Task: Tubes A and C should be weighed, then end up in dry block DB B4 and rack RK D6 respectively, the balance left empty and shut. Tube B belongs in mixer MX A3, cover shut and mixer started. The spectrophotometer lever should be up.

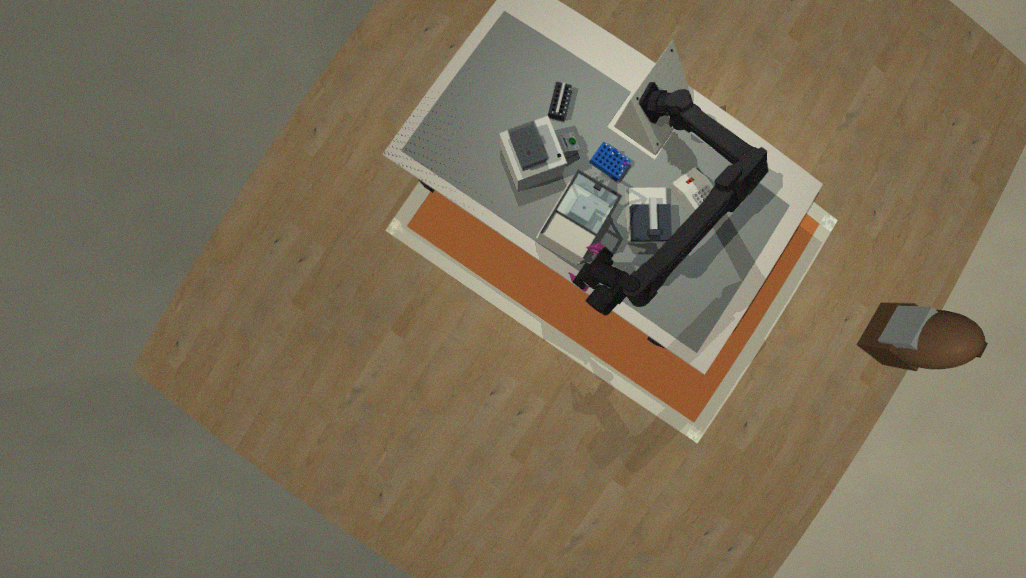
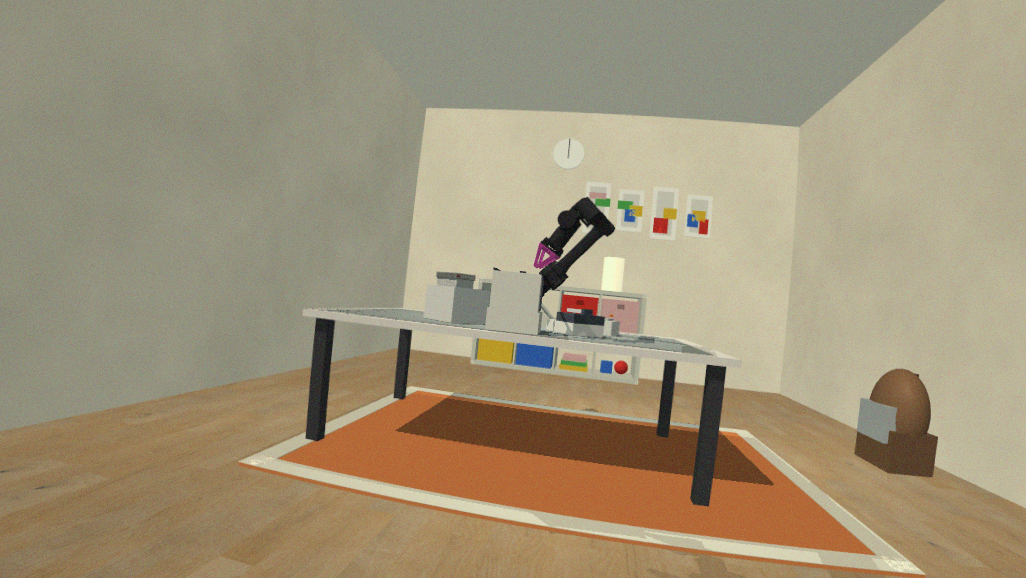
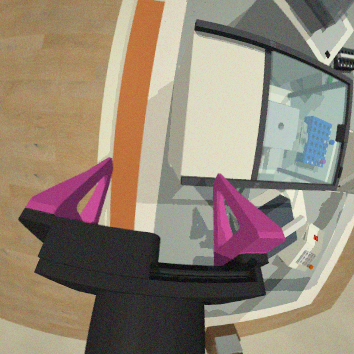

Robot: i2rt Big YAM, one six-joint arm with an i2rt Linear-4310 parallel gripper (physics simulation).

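Note:
My gripper is open and empty, high over the table's edge beside the balance. The balance has a cream section and a dark-framed glass chamber; its pan shows a small round mark, and no tube is visible on it. The blue rack holds a blue-capped tube and a magenta-capped tube; letters are unreadable. A white machine has a dark grey lid and green-button panel. Lever position is unclear.
A white device with a dark block and pale bar stands beside the balance. A keypad unit is near it. A black slotted block lies farther off. An upright white panel stands by the arm's base.

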